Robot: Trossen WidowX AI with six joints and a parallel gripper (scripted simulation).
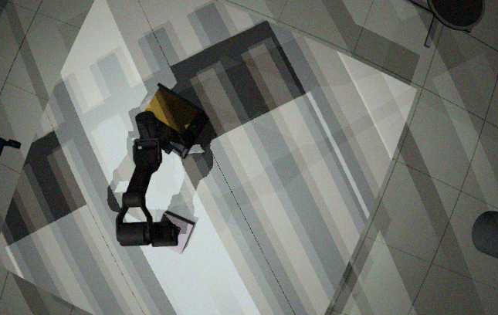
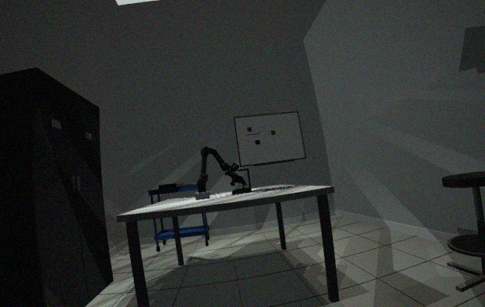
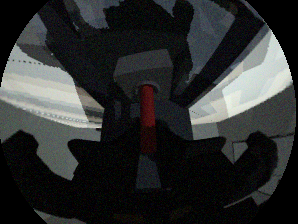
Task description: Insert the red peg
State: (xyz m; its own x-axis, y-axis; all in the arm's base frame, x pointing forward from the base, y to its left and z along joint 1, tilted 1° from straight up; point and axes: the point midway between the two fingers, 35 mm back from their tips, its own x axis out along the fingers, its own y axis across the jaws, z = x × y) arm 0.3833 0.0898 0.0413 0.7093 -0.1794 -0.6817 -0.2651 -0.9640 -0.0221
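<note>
Right now the red peg is 30 mm behind my gripper tip, 10 mm to the left of it and 10 mm below it. Also, from my gripper tip: yellow roof: 10 mm behind, 10 mm to the left, 140 mm above.
</note>
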